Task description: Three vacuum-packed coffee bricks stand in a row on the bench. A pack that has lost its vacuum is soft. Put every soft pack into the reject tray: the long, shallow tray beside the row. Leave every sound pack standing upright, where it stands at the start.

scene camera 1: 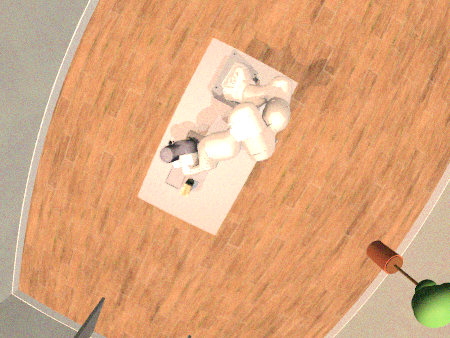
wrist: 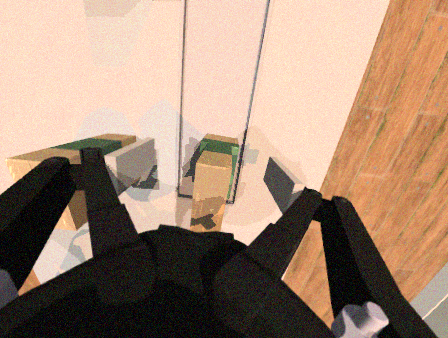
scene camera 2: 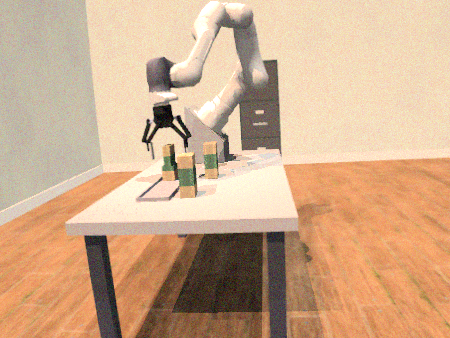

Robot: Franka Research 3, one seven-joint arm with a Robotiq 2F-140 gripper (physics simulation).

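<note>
The far-left coffee pack [scene camera 2: 169, 170] [wrist: 212, 175], tan with a green band, stands upright in the far end of the reject tray [scene camera 2: 152, 199] [wrist: 183, 100]. Its upper part looks narrower and stepped at the band. The front pack [scene camera 2: 188, 176] [scene camera 1: 186, 189] stands upright beside the tray and looks straight-sided. The right pack [scene camera 2: 211, 161] [wrist: 100, 144] also stands upright and looks straight-sided; one finger partly hides it in the wrist view. My gripper [scene camera 2: 169, 148] [wrist: 211, 159] is open and empty, pointing down over the far-left pack, with its fingertips on either side near its top.
The packs and tray are on a pale bench [scene camera 1: 215, 210] [scene camera 2: 225, 214] [wrist: 310, 75]. The arm's base [scene camera 2: 202, 142] stands at the bench's far end. A dark drawer cabinet [scene camera 2: 260, 90] is behind it. A potted plant [scene camera 1: 384, 256] stands on the floor away from the bench.
</note>
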